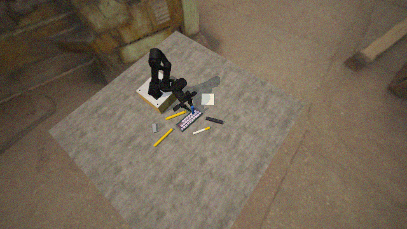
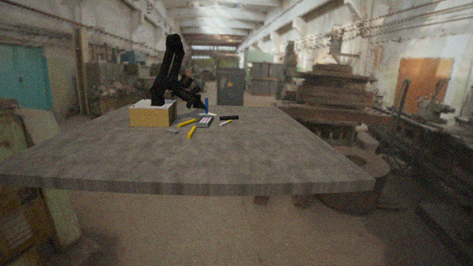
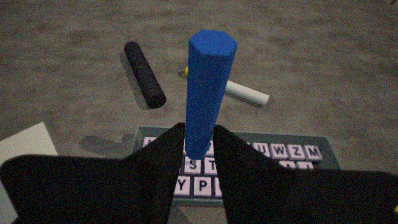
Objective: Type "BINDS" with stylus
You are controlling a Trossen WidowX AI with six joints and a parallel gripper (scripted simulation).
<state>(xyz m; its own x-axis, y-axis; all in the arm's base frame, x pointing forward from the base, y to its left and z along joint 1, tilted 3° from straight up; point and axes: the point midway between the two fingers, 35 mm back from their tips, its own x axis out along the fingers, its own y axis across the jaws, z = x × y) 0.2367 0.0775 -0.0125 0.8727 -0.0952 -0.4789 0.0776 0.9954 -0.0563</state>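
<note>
Right now my gripper tip is 12 cm short of the white-and-yellow stick, 7 cm above it and 4 cm to the left of it. Round my gripper tip: blue stylus: 2 cm below; black rod: 14 cm ahead, 7 cm to the left, 7 cm below; white sheet: 17 cm to the left, 8 cm below, 1 cm behind.
</note>
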